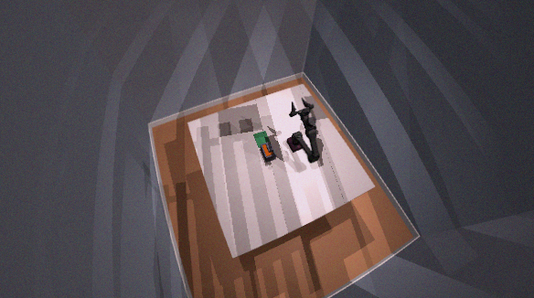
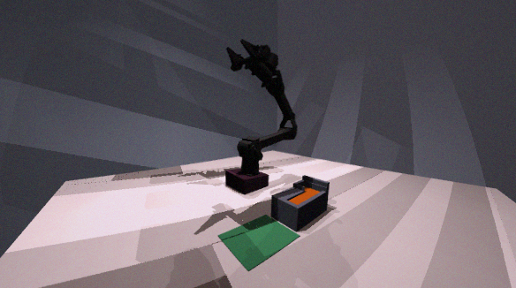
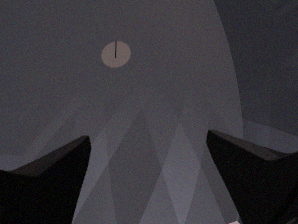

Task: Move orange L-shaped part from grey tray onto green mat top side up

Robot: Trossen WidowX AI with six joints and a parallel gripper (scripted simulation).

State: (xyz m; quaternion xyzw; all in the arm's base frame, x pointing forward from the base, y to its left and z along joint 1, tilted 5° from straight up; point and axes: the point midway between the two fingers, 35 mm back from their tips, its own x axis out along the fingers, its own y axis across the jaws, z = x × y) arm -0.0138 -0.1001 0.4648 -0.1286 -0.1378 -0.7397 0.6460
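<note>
My gripper tip is now 26 cm short of the orange L-shaped part, 3 cm to the right of it and 49 cm above it. The rest, counted from my gripper tip: green mat: 22 cm ahead, 13 cm to the right, 55 cm below.
</note>
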